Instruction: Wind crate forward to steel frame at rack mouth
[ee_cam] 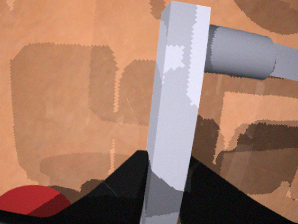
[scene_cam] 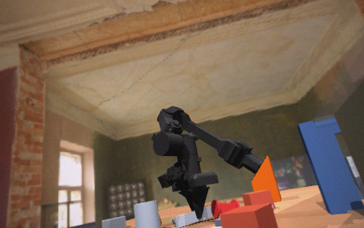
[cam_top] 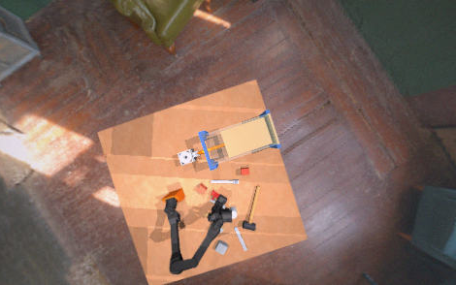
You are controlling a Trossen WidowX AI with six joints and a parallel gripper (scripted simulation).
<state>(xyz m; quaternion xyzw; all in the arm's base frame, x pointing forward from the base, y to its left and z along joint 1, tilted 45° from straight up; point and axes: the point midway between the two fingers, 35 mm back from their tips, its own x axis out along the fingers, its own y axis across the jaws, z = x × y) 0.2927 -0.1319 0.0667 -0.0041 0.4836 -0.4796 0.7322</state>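
The red knob is 60 mm to the left of my gripper tip, 10 mm behind it and 10 mm above it. From my gripper tip the other things lie so: grey bar 320 mm to the right, 90 mm ahead, 10 mm below; then yellow brush 140 mm to the right, 60 mm behind, 10 mm above; then winch handle 20 mm to the left, 10 mm above.
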